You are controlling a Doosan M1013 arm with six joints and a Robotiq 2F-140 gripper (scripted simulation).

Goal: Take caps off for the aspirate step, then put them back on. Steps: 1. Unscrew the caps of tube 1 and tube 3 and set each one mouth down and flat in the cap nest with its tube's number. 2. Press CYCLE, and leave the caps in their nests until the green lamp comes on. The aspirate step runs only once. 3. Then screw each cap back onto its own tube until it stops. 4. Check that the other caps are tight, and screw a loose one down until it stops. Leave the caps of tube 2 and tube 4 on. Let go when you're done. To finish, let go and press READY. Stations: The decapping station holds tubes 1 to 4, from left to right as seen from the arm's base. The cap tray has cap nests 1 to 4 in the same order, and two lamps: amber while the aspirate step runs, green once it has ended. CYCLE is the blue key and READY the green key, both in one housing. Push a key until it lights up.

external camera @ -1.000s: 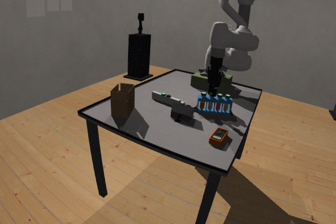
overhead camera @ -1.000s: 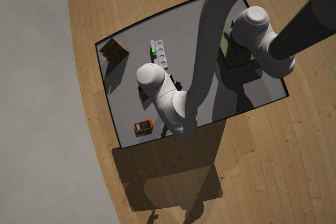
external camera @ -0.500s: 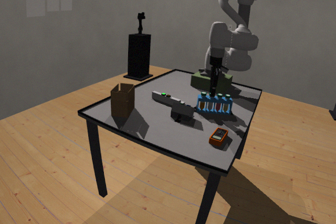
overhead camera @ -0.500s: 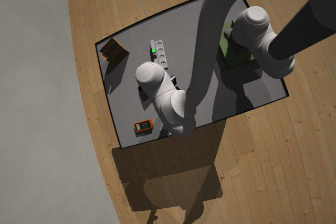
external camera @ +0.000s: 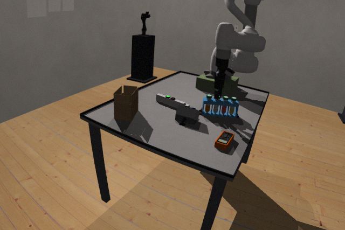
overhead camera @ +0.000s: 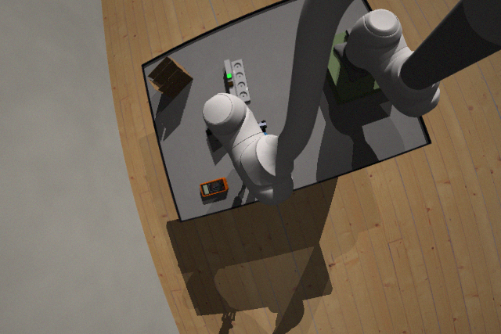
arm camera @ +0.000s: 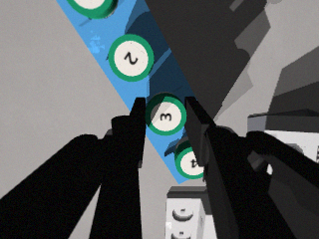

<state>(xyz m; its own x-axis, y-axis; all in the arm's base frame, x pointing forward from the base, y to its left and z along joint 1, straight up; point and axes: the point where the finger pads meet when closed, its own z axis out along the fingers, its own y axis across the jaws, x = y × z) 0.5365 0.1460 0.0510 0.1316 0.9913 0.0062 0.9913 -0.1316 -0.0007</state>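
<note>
Right now the cap 2 is 50 mm to the left of my hand, 30 mm below it and 20 mm behind it. The rest, counted from my hand: green key: 140 mm to the right, 140 mm ahead, 80 mm below; then cap 1: 100 mm to the left, 40 mm behind, 30 mm below; then blue key: 140 mm ahead, 100 mm to the right, 80 mm below.
</note>
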